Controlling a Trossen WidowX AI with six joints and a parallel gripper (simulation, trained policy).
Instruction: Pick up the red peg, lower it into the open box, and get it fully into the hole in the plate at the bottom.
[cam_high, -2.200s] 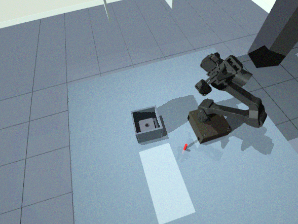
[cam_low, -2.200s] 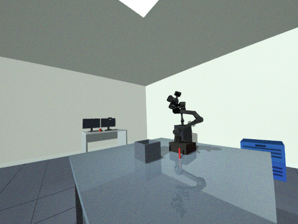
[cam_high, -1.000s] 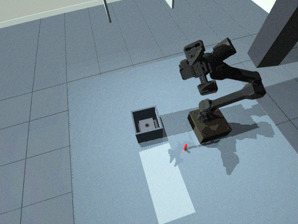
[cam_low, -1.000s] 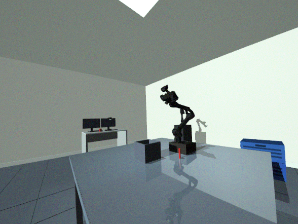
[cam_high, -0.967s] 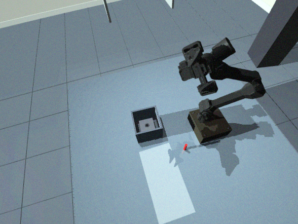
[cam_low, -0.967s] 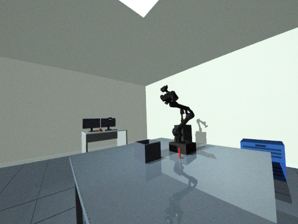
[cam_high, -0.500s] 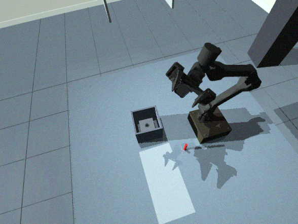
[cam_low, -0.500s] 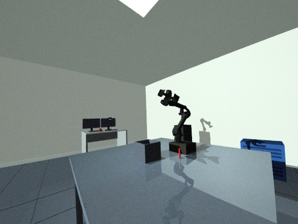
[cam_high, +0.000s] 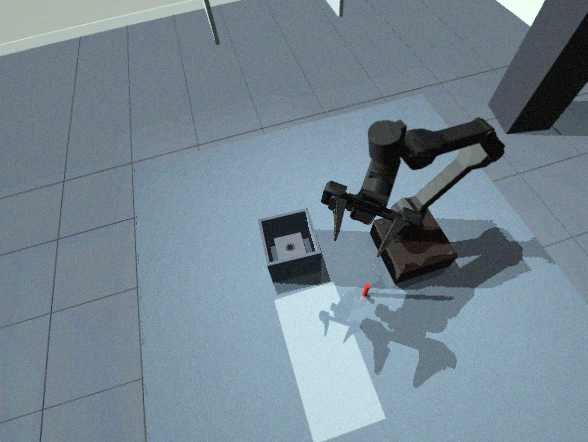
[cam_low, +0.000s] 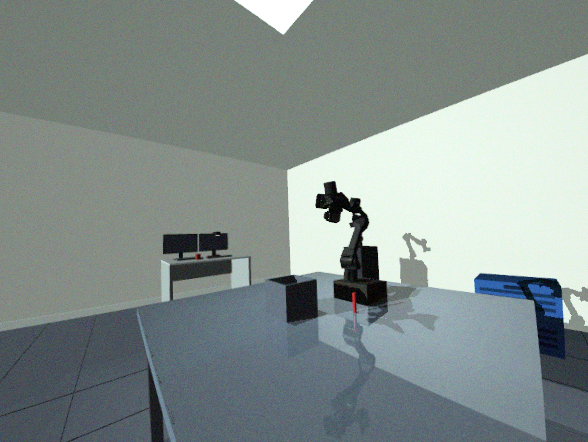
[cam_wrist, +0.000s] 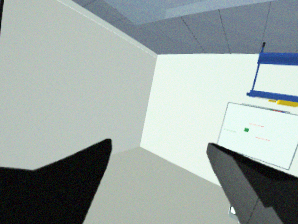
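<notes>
Right now the red peg is 8 cm behind my gripper tip, 5 cm to the right of it and 40 cm below it. Round my gripper tip: grey plate (13 cm ahead, 21 cm to the right, 40 cm below).
</notes>
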